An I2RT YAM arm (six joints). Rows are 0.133 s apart.
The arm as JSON. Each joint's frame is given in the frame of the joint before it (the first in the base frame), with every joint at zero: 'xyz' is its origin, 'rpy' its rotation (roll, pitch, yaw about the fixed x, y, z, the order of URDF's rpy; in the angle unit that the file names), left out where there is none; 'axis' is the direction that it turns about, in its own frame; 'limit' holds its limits. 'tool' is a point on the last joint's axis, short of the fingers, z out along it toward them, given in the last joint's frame.
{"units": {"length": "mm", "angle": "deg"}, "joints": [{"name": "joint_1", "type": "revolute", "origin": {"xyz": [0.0, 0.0, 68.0], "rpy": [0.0, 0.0, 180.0]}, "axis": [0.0, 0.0, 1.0], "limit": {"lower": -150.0, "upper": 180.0}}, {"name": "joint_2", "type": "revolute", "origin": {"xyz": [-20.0, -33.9, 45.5], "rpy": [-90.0, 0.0, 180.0]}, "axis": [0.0, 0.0, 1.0], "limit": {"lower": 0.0, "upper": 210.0}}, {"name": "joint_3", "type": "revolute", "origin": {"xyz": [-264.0, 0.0, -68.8], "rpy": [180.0, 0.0, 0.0]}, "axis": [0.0, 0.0, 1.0], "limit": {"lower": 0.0, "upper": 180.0}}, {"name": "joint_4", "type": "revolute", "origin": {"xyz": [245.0, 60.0, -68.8]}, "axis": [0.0, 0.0, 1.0], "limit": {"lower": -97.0, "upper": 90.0}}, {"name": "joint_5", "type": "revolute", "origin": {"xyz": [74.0, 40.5, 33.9], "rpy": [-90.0, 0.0, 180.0]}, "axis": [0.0, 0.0, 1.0], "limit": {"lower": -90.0, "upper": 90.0}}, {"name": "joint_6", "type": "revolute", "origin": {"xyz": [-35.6, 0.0, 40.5], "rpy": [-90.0, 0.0, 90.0]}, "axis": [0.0, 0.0, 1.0], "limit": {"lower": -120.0, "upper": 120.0}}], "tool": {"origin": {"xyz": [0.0, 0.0, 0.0], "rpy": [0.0, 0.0, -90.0]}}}
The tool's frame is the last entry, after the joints.
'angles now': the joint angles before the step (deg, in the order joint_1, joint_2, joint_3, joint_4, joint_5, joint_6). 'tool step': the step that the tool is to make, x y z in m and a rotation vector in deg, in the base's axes. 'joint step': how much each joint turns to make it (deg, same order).
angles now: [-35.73 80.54 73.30 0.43 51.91 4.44]
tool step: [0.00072 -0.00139 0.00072 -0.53 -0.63 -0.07]
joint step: [-0.13 0.25 0.03 1.13 -0.05 -0.11]
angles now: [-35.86 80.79 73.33 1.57 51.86 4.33]
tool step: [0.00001 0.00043 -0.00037 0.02 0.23 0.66]
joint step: [0.02 -0.13 -0.20 0.10 -0.62 -0.29]
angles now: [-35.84 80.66 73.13 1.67 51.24 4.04]
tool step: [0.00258 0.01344 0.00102 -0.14 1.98 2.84]
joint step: [2.20 -1.46 -0.97 -0.43 -0.51 -2.07]
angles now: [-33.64 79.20 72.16 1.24 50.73 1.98]
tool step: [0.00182 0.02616 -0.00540 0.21 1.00 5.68]
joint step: [4.19 -3.32 -3.64 -0.05 -1.45 -0.77]
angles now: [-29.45 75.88 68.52 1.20 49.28 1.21]
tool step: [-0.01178 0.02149 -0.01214 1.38 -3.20 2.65]
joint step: [2.60 -5.02 -5.91 -0.06 -0.37 4.13]
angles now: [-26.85 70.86 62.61 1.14 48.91 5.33]
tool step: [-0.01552 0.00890 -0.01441 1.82 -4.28 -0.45]
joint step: [0.22 -4.21 -5.46 0.09 0.19 5.50]
